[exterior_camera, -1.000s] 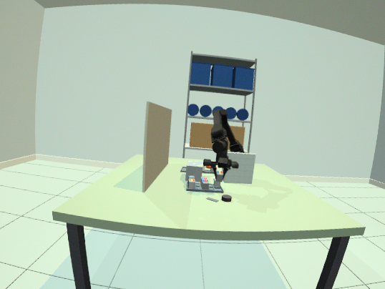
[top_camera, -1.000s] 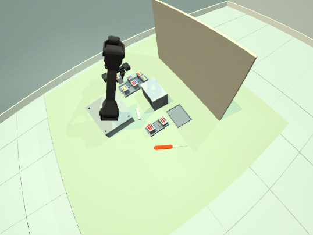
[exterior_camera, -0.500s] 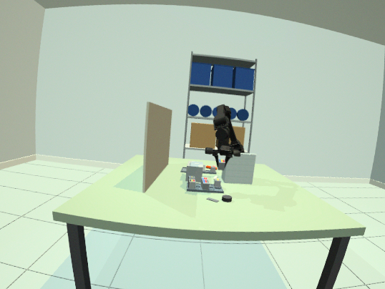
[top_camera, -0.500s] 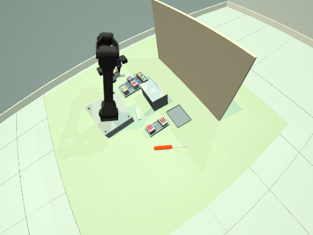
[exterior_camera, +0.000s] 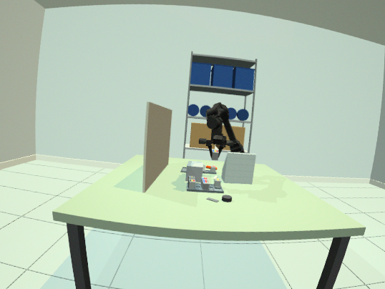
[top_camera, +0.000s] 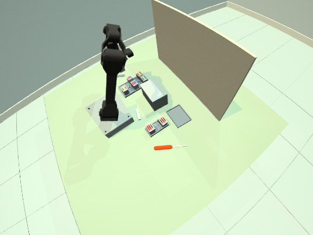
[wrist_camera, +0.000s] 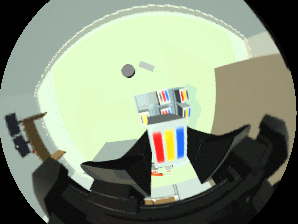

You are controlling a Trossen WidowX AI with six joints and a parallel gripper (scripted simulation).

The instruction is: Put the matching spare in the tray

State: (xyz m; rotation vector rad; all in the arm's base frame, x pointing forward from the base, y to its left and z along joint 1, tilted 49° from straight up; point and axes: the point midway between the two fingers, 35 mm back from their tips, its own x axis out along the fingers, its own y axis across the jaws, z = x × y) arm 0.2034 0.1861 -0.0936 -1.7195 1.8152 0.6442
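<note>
My gripper tip is now 390 mm to the left of the flat grey tray, 180 mm above it and 120 mm short of it. Round my gripper tip: black puck 170 mm below, 160 mm to the left, 60 mm behind; then grey bar 180 mm below, 160 mm to the left, 20 mm ahead; then grey box 190 mm to the right, 130 mm below, 90 mm ahead.
</note>
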